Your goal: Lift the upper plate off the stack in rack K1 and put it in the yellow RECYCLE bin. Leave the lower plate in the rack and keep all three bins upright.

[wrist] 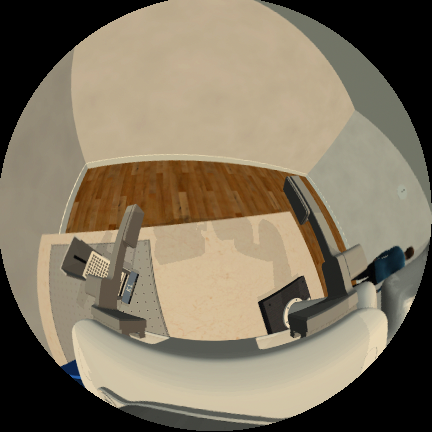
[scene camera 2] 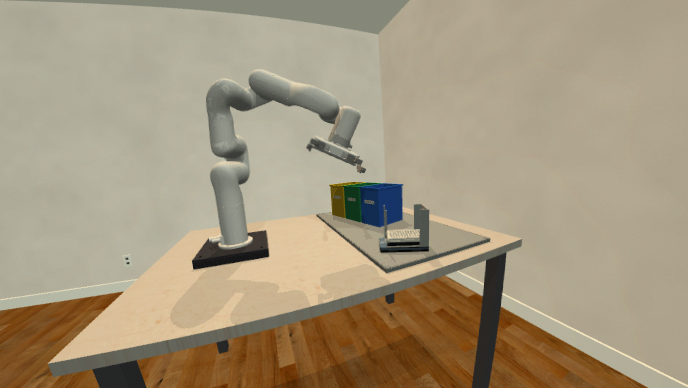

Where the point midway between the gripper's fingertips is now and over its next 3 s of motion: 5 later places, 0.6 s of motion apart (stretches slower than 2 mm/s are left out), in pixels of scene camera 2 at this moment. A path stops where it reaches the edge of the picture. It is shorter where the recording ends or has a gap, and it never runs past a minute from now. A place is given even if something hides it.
My gripper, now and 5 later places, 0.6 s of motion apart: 336, 159; 343, 160; 350, 161; 358, 161; 360, 161; 361, 161
